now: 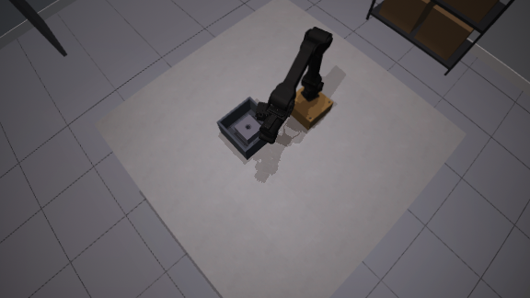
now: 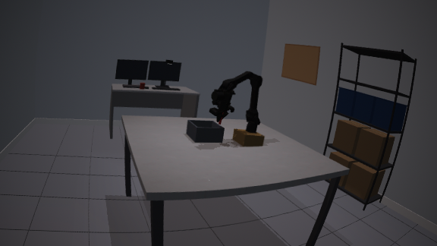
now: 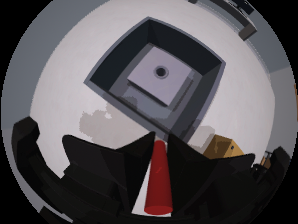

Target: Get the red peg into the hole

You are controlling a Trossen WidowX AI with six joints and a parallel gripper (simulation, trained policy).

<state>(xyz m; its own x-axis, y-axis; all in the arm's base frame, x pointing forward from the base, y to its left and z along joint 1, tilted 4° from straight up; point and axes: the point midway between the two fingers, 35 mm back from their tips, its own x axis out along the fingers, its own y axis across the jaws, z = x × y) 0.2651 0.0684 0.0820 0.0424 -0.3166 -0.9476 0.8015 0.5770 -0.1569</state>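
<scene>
The grey plate lies 9 cm below my gripper tip, 8 cm to the right of it and 6 cm ahead of it. From my gripper tip the other things lie so: red peg (3 cm above, 2 cm to the left, 1 cm behind); dark box (11 cm below, 8 cm to the right, 6 cm ahead).
</scene>
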